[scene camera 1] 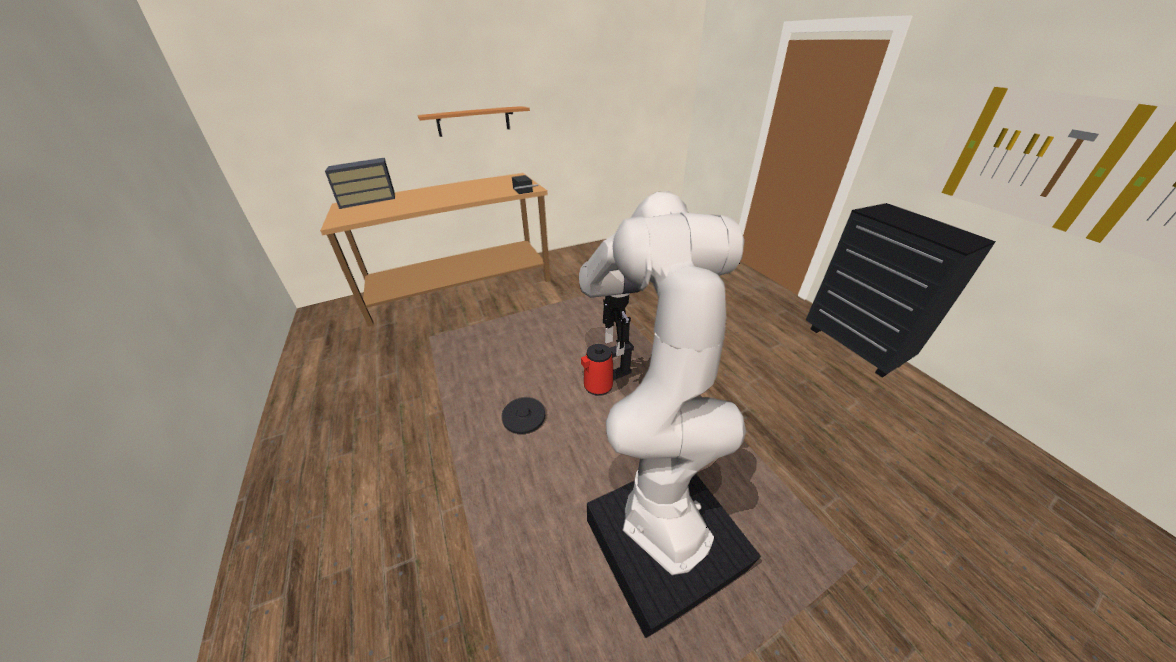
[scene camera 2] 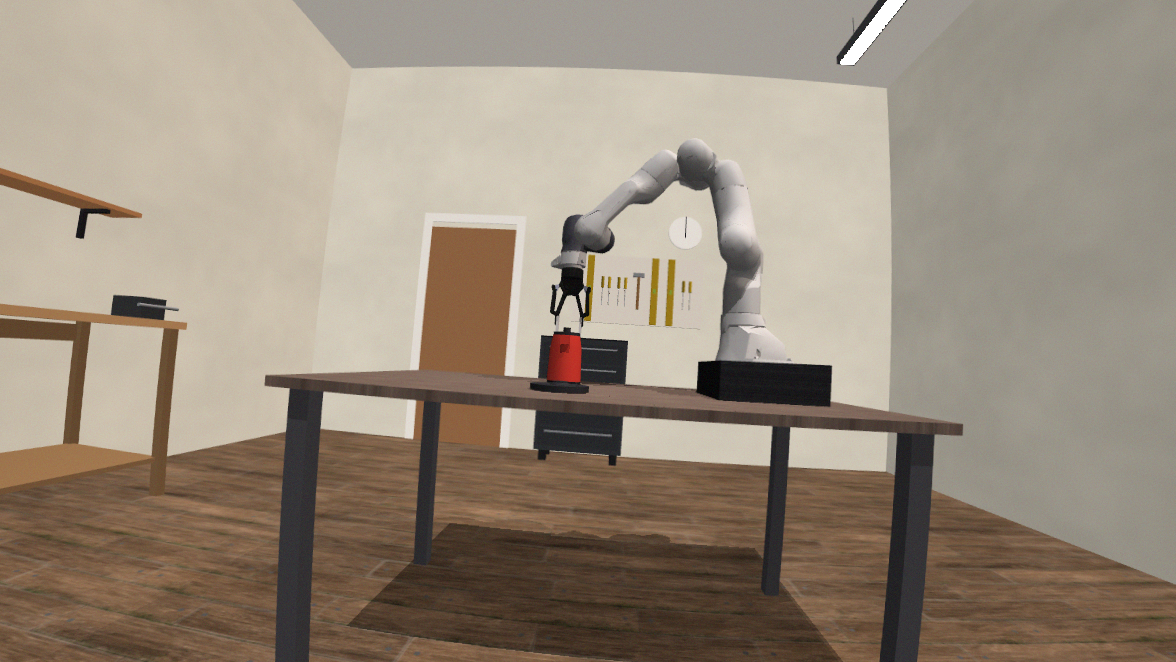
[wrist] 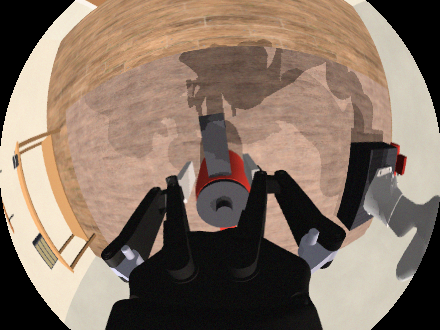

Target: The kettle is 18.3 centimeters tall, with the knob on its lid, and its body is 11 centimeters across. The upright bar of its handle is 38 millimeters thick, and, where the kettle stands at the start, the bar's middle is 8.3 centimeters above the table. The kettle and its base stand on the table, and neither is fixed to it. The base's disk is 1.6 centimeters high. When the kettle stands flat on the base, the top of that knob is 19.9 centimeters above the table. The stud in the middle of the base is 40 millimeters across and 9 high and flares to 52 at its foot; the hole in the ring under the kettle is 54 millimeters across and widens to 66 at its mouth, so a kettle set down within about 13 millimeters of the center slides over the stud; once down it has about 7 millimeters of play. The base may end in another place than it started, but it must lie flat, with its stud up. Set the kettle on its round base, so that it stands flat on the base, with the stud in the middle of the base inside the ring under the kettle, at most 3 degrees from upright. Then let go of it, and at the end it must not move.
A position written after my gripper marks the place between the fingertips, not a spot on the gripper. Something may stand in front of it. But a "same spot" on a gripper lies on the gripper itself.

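Scene camera 1 shows my gripper, scene camera 2 shows my gripper as well, and you can see the gripper in the wrist view (218, 166) too. On my gripper, (scene camera 1: 614, 308) and (scene camera 2: 571, 283) are the same spot.
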